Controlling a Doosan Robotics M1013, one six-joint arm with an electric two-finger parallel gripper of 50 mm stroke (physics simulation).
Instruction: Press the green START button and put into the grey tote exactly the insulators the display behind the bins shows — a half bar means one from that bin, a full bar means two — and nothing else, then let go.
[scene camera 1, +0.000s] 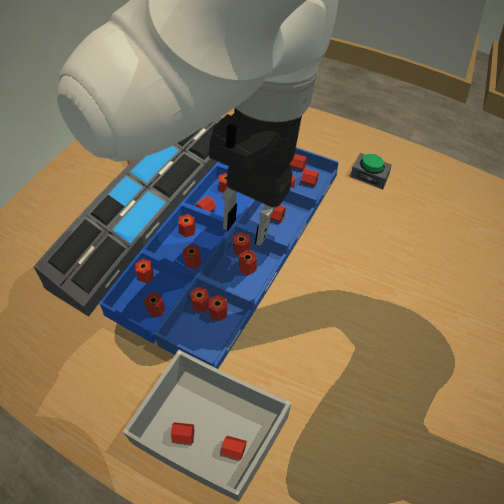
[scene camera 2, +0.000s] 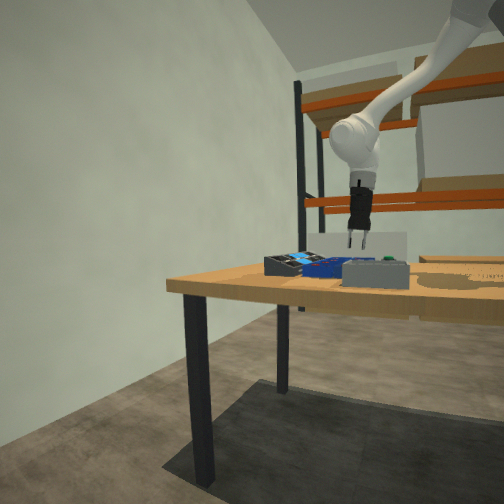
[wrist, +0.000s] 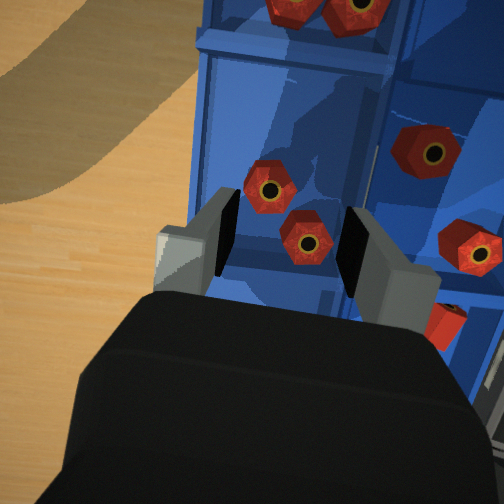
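Note:
My gripper (scene camera 1: 246, 231) is open and empty, hanging above a middle compartment of the blue bin tray (scene camera 1: 220, 250). In the wrist view the fingers (wrist: 287, 232) straddle a red hexagonal insulator (wrist: 306, 243), with a second one (wrist: 270, 186) just beyond. The same two insulators show in scene camera 1 (scene camera 1: 241, 243) (scene camera 1: 247, 261). The grey tote (scene camera 1: 207, 427) holds two red block insulators (scene camera 1: 182, 433) (scene camera 1: 233, 447). The display (scene camera 1: 125, 215) behind the bins shows lit blue bars. The green START button (scene camera 1: 372, 163) sits to the right.
Other compartments hold red insulators, hexagonal ones (scene camera 1: 144, 270) in the nearer bins and blocks (scene camera 1: 309, 177) at the far end. The arm casts a broad shadow (scene camera 1: 370, 360) on the wooden table. Shelving (scene camera 2: 400, 150) stands behind the table.

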